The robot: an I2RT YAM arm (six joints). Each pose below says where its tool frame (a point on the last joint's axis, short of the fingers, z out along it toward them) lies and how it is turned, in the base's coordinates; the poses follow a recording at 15 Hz.
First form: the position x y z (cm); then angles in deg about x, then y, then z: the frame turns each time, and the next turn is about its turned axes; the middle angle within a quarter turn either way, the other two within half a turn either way.
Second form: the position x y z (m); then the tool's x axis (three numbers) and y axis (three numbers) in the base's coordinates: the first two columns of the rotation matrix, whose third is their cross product. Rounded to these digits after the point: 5 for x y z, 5 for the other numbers.
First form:
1: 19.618 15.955 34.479 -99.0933 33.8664 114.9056
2: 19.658 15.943 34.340 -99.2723 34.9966 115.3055
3: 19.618 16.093 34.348 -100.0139 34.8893 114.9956
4: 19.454 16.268 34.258 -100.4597 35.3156 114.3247
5: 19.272 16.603 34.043 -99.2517 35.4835 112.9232
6: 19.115 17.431 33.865 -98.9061 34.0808 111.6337
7: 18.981 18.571 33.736 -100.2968 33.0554 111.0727
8: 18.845 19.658 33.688 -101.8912 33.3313 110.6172
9: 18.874 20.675 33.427 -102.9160 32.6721 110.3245
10: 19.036 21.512 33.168 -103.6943 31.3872 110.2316
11: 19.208 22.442 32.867 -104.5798 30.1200 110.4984
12: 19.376 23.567 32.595 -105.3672 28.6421 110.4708
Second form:
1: 0.19618 0.15955 0.34479 -0.34968 0.08838 -0.93269 -0.75312 0.56564 0.33595
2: 0.19658 0.15943 0.34340 -0.35016 0.09628 -0.93173 -0.74058 0.58059 0.33832
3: 0.19618 0.16093 0.34348 -0.34660 0.08041 -0.93456 -0.74343 0.58400 0.32596
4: 0.19454 0.16268 0.34258 -0.33611 0.06873 -0.93931 -0.74354 0.59279 0.30943
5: 0.19272 0.16603 0.34043 -0.31716 0.07507 -0.94540 -0.74998 0.59029 0.29848
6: 0.19115 0.17431 0.33865 -0.30535 0.06019 -0.95034 -0.76991 0.57169 0.28358
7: 0.18981 0.18571 0.33736 -0.30136 0.02617 -0.95315 -0.78209 0.56504 0.26278
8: 0.18845 0.19658 0.33688 -0.29420 -0.00352 -0.95574 -0.78200 0.57581 0.23860
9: 0.18874 0.20675 0.33427 -0.29238 -0.02685 -0.95593 -0.78937 0.57105 0.22540
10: 0.19036 0.21512 0.33168 -0.29521 -0.04715 -0.95427 -0.80100 0.55666 0.22029
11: 0.19208 0.22442 0.32867 -0.30290 -0.06572 -0.95075 -0.81021 0.54305 0.22058
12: 0.19376 0.23567 0.32595 -0.30693 -0.08662 -0.94778 -0.82221 0.52569 0.21822
